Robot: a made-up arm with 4 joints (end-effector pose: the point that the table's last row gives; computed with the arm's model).
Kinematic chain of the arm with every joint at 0, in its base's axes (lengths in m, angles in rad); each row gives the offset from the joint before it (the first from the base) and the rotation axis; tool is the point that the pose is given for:
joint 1: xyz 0 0 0.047 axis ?
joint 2: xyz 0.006 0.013 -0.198 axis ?
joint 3: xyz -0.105 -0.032 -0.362 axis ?
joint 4: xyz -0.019 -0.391 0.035 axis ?
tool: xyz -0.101 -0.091 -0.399
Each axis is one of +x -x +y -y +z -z.
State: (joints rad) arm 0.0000 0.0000 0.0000 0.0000
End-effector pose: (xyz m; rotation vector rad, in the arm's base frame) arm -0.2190 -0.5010 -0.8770 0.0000 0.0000 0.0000
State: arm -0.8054 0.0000 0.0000 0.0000
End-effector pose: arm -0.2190 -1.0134 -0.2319 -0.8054 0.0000 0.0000
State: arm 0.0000 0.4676 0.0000 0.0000
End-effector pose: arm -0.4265 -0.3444 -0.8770 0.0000 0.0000 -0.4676
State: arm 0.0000 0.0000 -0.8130 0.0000
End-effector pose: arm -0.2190 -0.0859 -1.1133 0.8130 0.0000 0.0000
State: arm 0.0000 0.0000 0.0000 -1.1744
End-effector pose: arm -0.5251 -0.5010 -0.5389 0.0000 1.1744 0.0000
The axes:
joint 1: +x
joint 2: -z
joint 3: -x
joint 4: -y

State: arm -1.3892 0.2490 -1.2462 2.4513
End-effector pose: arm 0.0968 -0.9984 0.3455 -0.1471 -2.6859 0.1553
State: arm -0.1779 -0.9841 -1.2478 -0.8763
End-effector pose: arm -0.2268 -0.6081 -0.9231 0.6028 1.4204 1.2145
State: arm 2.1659 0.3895 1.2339 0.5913
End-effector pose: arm -0.1795 0.4511 -0.2240 0.8895 -0.1489 -0.2169
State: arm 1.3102 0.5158 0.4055 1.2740
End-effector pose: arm -0.0646 0.3678 -0.6449 0.5133 -0.7729 -0.8227
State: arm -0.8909 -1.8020 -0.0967 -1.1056
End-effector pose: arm 0.6196 -0.7539 -0.0702 -1.5105 1.6438 1.2296
